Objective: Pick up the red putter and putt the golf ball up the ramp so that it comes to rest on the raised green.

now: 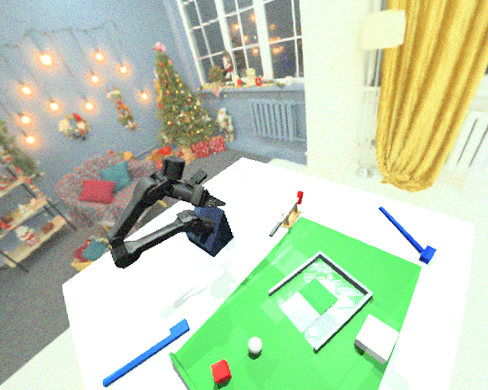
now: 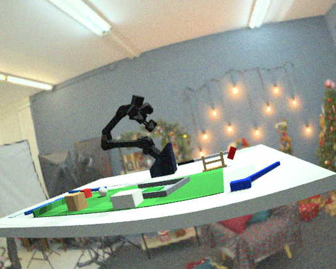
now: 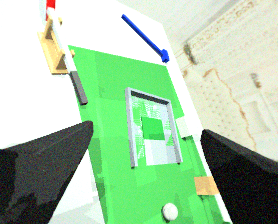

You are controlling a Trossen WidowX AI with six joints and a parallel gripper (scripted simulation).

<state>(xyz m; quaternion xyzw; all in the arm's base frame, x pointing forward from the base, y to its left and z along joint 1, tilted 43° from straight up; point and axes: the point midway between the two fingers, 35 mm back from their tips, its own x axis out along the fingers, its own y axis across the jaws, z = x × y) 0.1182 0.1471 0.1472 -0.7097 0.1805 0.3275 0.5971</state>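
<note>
Right now my gripper tip is 260 mm to the right of the red putter, 230 mm above it and 30 mm short of it. Round my gripper tip: red block 310 mm to the right, 270 mm below, 250 mm ahead; then white golf ball 270 mm ahead, 260 mm below, 200 mm to the right; then wooden gate 280 mm to the left, 250 mm below, 30 mm ahead.
</note>
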